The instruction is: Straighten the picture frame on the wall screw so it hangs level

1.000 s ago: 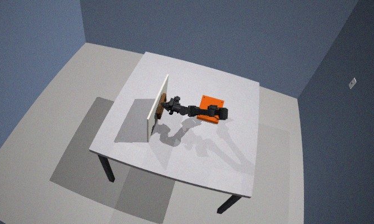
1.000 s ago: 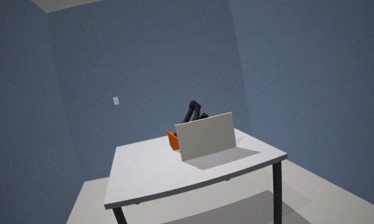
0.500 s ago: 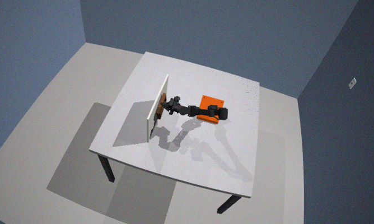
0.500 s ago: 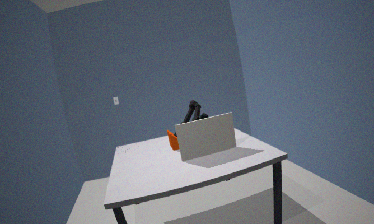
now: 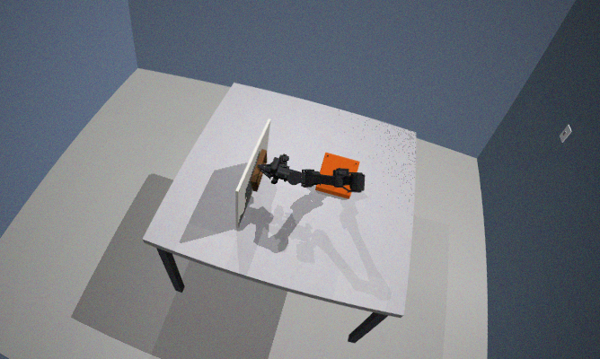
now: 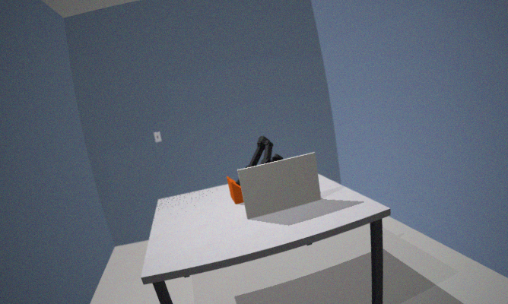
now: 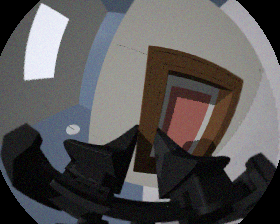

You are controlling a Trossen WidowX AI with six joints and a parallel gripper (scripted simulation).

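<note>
The brown wooden picture frame lies 5 cm below my gripper tip, 2 cm to the right of it and 1 cm ahead of it. From my gripper tip the other things lie so: white wall panel (6 cm below, 2 cm ahead).
</note>
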